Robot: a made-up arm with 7 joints. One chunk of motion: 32 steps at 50 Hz.
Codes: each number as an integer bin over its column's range. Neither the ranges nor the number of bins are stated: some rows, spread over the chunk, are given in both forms.
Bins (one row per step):
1: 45 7 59 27 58 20 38
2: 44 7 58 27 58 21 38
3: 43 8 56 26 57 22 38
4: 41 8 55 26 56 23 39
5: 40 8 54 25 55 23 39
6: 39 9 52 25 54 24 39
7: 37 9 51 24 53 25 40
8: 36 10 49 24 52 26 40
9: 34 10 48 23 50 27 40
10: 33 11 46 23 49 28 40
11: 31 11 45 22 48 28 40
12: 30 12 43 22 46 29 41
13: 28 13 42 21 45 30 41
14: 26 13 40 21 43 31 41
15: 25 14 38 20 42 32 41
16: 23 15 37 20 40 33 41
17: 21 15 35 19 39 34 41
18: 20 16 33 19 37 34 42
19: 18 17 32 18 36 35 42
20: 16 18 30 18 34 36 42
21: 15 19 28 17 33 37 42
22: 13 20 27 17 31 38 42
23: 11 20 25 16 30 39 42
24: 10 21 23 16 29 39 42
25: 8 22 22 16 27 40 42
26: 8 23 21 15 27 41 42
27: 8 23 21 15 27 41 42
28: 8 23 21 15 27 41 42
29: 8 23 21 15 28 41 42
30: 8 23 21 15 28 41 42
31: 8 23 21 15 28 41 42
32: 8 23 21 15 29 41 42
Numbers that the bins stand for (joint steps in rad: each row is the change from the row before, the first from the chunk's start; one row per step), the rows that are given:
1: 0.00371 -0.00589 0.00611 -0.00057 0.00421 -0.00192 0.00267
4: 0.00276 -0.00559 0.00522 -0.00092 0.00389 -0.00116 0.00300
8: 0.00157 -0.00498 0.00389 -0.00162 0.00325 -0.00040 0.00333
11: 0.00038 -0.00468 0.00300 -0.00232 0.00262 0.00011 0.00333
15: -0.00105 -0.00378 0.00144 -0.00302 0.00167 0.00113 0.00367
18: -0.00224 -0.00317 0.00033 -0.00337 0.00087 0.00163 0.00400
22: -0.00390 -0.00197 -0.00100 -0.00406 -0.00008 0.00265 0.00400
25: -0.00510 -0.00137 -0.00211 -0.00441 -0.00071 0.00316 0.00400
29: -0.00510 -0.00106 -0.00233 -0.00476 -0.00056 0.00341 0.00400
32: -0.00510 -0.00106 -0.00233 -0.00476 -0.00040 0.00341 0.00400
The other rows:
2: 0.00348 -0.00589 0.00589 -0.00057 0.00421 -0.00167 0.00267
3: 0.00324 -0.00559 0.00544 -0.00092 0.00405 -0.00141 0.00267
5: 0.00252 -0.00559 0.00500 -0.00127 0.00373 -0.00116 0.00300
6: 0.00229 -0.00529 0.00456 -0.00127 0.00357 -0.00090 0.00300
7: 0.00181 -0.00529 0.00433 -0.00162 0.00341 -0.00065 0.00333
9: 0.00110 -0.00498 0.00367 -0.00197 0.00294 -0.00014 0.00333
10: 0.00086 -0.00468 0.00322 -0.00197 0.00278 0.00011 0.00333
12: 0.00014 -0.00438 0.00256 -0.00232 0.00230 0.00037 0.00367
13: -0.00033 -0.00408 0.00233 -0.00267 0.00214 0.00062 0.00367
14: -0.00081 -0.00408 0.00189 -0.00267 0.00183 0.00087 0.00367
16: -0.00152 -0.00348 0.00122 -0.00302 0.00135 0.00138 0.00367
17: -0.00200 -0.00348 0.00078 -0.00337 0.00119 0.00163 0.00367
19: -0.00271 -0.00287 0.00011 -0.00371 0.00071 0.00189 0.00400
20: -0.00319 -0.00257 -0.00033 -0.00371 0.00040 0.00214 0.00400
21: -0.00343 -0.00227 -0.00078 -0.00406 0.00024 0.00240 0.00400
23: -0.00438 -0.00197 -0.00144 -0.00441 -0.00024 0.00290 0.00400
24: -0.00462 -0.00167 -0.00189 -0.00441 -0.00040 0.00290 0.00400
26: -0.00510 -0.00106 -0.00233 -0.00476 -0.00071 0.00341 0.00400
27: -0.00510 -0.00106 -0.00233 -0.00476 -0.00071 0.00341 0.00400
28: -0.00510 -0.00106 -0.00233 -0.00476 -0.00071 0.00341 0.00400
30: -0.00510 -0.00106 -0.00233 -0.00476 -0.00056 0.00341 0.00400
31: -0.00510 -0.00106 -0.00233 -0.00476 -0.00056 0.00341 0.00400

